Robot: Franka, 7 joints.
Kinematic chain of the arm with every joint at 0, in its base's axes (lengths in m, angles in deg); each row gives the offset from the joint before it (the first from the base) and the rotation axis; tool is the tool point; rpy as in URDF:
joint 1: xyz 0 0 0.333 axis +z
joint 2: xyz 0 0 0 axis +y
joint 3: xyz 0 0 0.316 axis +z
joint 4: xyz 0.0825 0 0 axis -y
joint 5: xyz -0.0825 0 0.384 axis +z
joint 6: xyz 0 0 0 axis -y
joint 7: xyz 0.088 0 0 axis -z
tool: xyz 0 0 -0.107 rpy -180 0 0
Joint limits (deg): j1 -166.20..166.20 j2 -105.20..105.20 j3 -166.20..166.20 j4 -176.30..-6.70 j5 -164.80..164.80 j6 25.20..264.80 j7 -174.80..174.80
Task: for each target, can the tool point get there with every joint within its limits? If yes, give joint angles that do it. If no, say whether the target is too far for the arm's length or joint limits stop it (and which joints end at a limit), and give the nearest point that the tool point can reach.
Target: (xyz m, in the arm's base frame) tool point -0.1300 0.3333 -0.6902
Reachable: no: too far | nearest point -0.1196 0.3066 -0.3588 | short by 0.333 m
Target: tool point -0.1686 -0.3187 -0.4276
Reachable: no: joint limits stop it (at a limit: joint 2) | nearest point -0.1643 -0.3106 -0.3564 | short by 0.072 m
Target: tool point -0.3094 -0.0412 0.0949
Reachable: yes | joints 108.07 46.28 54.31 -154.29 32.27 134.80 -105.92
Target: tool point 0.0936 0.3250 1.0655
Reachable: yes | joints -70.29 -9.50 109.27 -20.40 47.79 92.71 35.01
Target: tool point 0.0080 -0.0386 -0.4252
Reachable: no: joint limits stop it (at a limit: joint 2) | nearest point 0.0166 -0.0803 -0.3212 | short by 0.112 m
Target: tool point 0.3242 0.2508 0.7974
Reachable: yes | joints -20.20 -23.07 52.74 -85.12 134.63 212.93 100.53
